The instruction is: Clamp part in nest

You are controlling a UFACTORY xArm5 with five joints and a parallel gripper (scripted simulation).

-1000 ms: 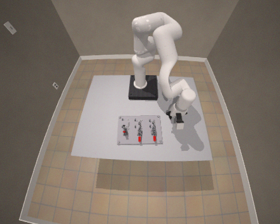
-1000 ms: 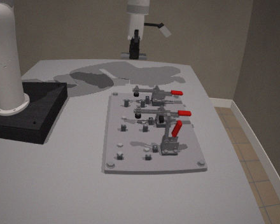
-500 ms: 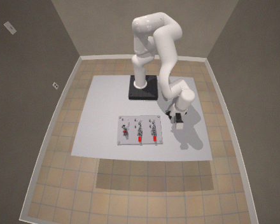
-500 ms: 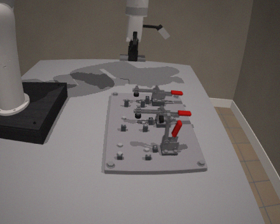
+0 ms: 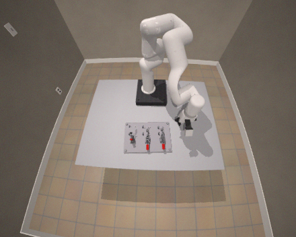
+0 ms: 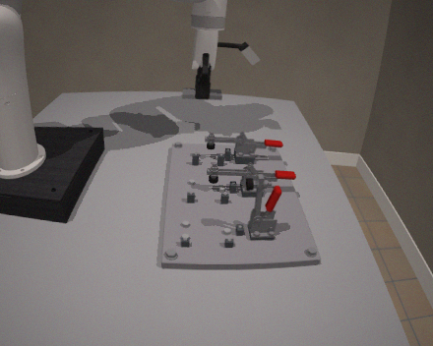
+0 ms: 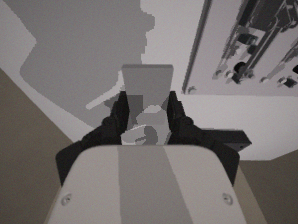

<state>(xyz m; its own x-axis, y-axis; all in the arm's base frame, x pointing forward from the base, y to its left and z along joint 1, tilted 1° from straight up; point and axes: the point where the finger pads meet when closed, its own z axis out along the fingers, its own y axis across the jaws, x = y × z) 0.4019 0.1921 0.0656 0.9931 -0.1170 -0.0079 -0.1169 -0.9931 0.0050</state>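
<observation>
Now: the grey fixture plate 260 mm to the right of my hand, 110 mm below it and 30 mm ahead of it. From my hand the other things lie so: grey block part (20 mm below).
</observation>
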